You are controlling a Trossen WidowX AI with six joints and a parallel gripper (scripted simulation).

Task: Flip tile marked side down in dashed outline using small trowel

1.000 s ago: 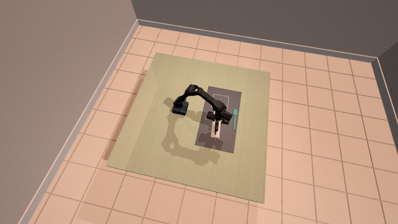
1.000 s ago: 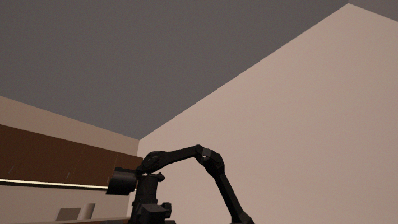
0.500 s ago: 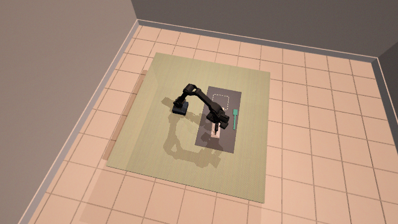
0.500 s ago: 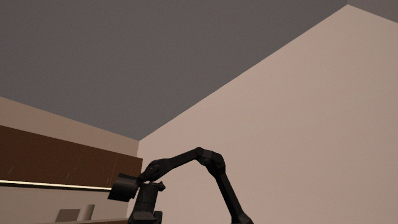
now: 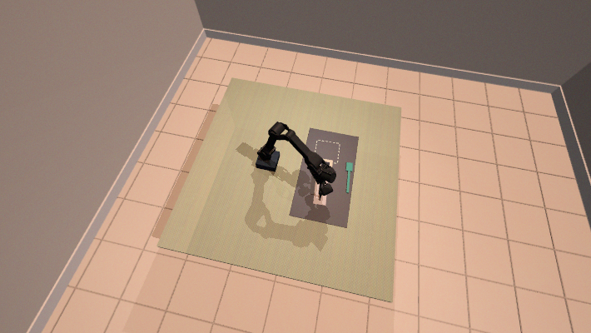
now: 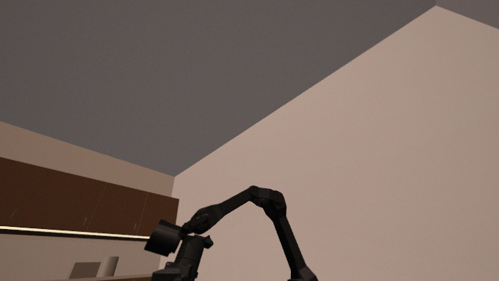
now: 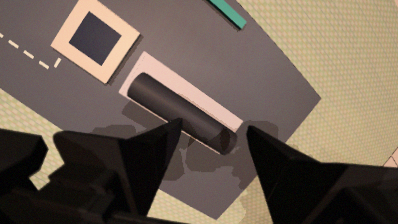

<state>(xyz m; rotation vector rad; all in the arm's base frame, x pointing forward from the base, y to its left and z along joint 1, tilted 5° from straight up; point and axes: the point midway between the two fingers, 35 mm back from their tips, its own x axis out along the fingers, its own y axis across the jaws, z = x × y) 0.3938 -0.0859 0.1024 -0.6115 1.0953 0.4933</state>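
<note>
Now: gripper tip 140 mm to the right of the dark mat, 120 mm above it and 20 mm past it. The rest, counted from my gripper tip: tile 180 mm to the left, 100 mm below, 40 mm behind; teal flat tool 180 mm to the left, 120 mm ahead, 100 mm below.
</note>
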